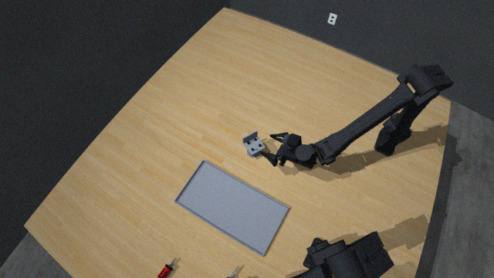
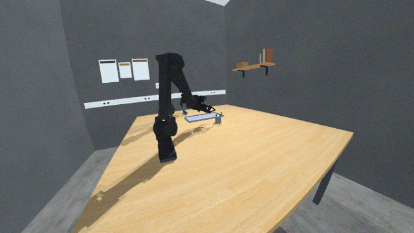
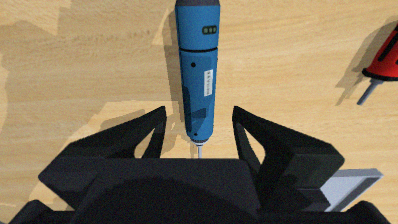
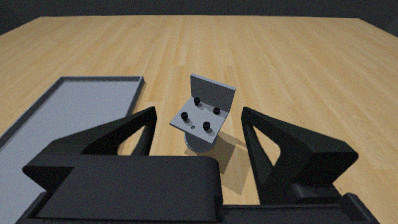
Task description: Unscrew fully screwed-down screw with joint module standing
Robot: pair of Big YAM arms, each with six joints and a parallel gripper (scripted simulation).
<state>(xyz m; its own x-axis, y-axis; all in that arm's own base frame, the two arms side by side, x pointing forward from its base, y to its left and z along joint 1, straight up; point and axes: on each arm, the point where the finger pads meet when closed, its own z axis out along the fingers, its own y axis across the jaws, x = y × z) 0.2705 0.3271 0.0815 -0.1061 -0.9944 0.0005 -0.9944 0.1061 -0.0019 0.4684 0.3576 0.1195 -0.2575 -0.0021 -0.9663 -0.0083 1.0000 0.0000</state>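
Right now the grey bracket is 60 mm below my right hand, 60 mm ahead of it and 10 mm to the left of it. The rest, counted from my right hand: grey tray 260 mm to the left, 130 mm below, 20 mm behind; then joint module 110 mm below, 60 mm ahead, 10 mm to the left.
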